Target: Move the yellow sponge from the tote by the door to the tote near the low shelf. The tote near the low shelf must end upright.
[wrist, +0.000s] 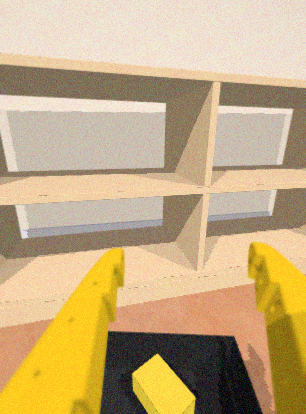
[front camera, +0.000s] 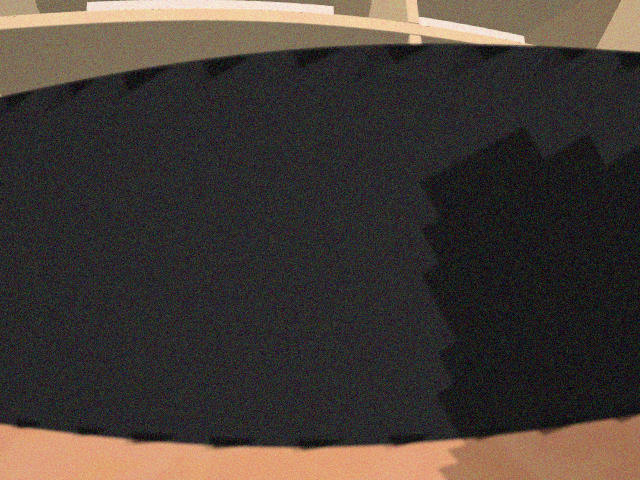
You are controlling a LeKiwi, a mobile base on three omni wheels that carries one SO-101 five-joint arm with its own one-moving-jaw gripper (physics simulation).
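Note:
A black tote fills most of the front camera view, with its wall close to the camera. In the wrist view it stands upright at the bottom, on the floor in front of a wooden shelf. The yellow sponge lies inside it, partly cut off by the lower edge. My gripper is open and empty, with both yellow jaws in view and a wide gap between them. The jaws point over the tote toward the shelf. The sponge shows between the jaws but lies lower and apart from them. A second tote does not show.
The wooden shelf stands behind the tote, with two rows of compartments and pale panels behind them. Orange-brown floor shows below the tote in the front view and between tote and shelf in the wrist view.

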